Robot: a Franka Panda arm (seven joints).
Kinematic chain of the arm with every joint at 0, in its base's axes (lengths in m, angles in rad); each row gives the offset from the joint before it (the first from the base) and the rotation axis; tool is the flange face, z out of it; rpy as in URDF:
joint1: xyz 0 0 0.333 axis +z
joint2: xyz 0 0 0 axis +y
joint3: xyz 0 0 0.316 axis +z
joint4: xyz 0.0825 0 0 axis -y
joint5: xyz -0.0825 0 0.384 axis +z
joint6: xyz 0 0 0 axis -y
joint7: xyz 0.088 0 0 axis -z
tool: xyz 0 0 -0.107 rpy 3.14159 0 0
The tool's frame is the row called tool.
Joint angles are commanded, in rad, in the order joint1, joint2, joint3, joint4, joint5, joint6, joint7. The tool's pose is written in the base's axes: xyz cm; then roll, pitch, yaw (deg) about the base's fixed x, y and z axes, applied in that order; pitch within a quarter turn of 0, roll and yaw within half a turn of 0. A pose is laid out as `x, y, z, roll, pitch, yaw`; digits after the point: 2 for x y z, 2 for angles.
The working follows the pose.
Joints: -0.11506 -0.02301 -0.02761 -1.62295 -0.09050 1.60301 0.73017
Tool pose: 54.28, -8.77, 61.58, 176.27, -3.56, -49.73
Where each joint sits with the arm in this pose, in the base's axes (m; each line is computed from the numbers above, not from the rounded line before):
joint1: 0.0000 0.0000 0.3330
joint2: 0.0000 0.0000 0.3330
joint3: -0.0072 0.0008 0.6489
joint4: 0.0744 -0.0109 0.6508
joint5: 0.4567 -0.0659 0.7221
joint6: 0.4567 -0.0659 0.7221
joint7: 0.5439 -0.0781 0.7223
the tool: 0.5428 -0.0877 0.6158

